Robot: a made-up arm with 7 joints.
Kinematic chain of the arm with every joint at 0, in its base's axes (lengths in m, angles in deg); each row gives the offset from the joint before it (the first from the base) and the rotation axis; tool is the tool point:
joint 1: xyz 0 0 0.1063 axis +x
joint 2: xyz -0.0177 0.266 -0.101 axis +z
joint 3: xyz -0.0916 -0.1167 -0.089 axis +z
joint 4: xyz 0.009 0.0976 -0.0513 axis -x
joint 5: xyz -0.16 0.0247 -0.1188 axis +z
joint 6: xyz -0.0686 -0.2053 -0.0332 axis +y
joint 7: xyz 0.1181 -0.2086 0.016 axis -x
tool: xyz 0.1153 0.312 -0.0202
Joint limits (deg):
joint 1: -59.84..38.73
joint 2: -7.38..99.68
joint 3: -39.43..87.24
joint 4: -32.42..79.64
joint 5: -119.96..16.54
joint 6: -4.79..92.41
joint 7: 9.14..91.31
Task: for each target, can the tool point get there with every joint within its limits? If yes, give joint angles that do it. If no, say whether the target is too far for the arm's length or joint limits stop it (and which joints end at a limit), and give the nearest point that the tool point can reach.
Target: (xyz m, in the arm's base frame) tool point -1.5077 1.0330 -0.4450
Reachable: no: too far | nearest point -0.8668 0.6525 -0.2419 | short by 0.773 m
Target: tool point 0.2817 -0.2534 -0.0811
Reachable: yes | joints -46.61 74.98 -2.95 52.64 -31.99 13.06 22.88
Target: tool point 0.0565 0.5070 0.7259
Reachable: no: joint limits stop it (at a limit: joint 1, joint 2, joint 3, joint 4, joint 5, joint 7) | nearest point 0.1100 0.4996 0.5904 | short by 0.146 m
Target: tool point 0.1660 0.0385 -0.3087
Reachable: yes | joints 23.76 16.95 65.51 54.77 -50.07 40.42 20.45
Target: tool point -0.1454 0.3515 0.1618
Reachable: no: joint limits stop it (at a limit: joint 1, joint 2, joint 3, joint 4, joint 6, joint 7) | nearest point -0.0259 0.2920 0.0372 | short by 0.183 m
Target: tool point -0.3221 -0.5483 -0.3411
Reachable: yes | joints -42.96 13.30 45.99 12.29 -104.06 42.29 37.80
